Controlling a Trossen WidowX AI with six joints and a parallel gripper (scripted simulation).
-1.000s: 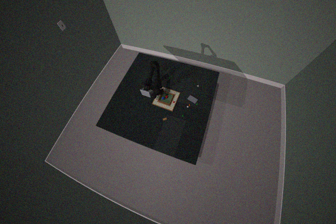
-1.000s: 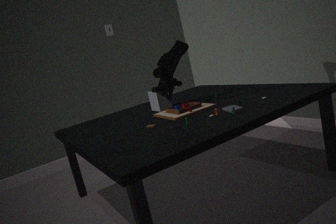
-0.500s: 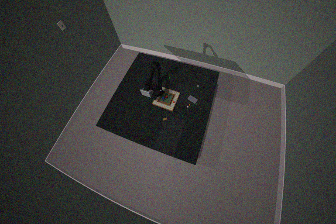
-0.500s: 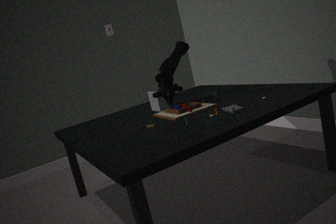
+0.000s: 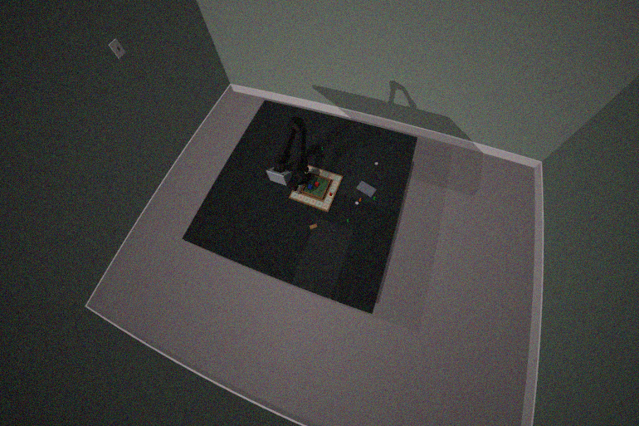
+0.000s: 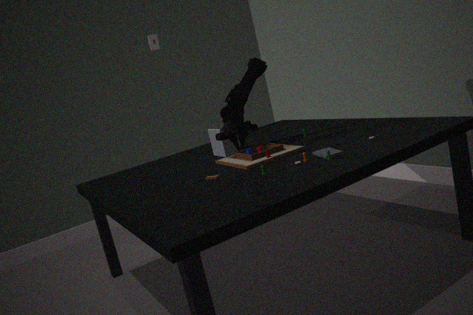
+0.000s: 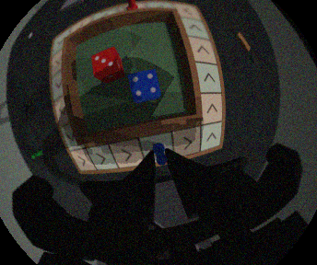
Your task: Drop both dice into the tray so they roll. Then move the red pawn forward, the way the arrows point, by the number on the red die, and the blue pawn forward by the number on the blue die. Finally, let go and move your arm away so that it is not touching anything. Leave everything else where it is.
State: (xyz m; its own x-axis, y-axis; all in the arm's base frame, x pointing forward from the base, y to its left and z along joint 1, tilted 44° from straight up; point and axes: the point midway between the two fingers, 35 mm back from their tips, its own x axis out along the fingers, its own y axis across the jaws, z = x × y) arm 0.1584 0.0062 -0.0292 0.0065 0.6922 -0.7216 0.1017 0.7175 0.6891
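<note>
Right now the blue pawn is right at my gripper tip. Round my gripper tip: orange pawn: 420 mm ahead, 30 mm to the left, 10 mm below; then red pawn: 220 mm ahead; then small wooden piece: 250 mm to the right, 200 mm ahead, 20 mm below.
</note>
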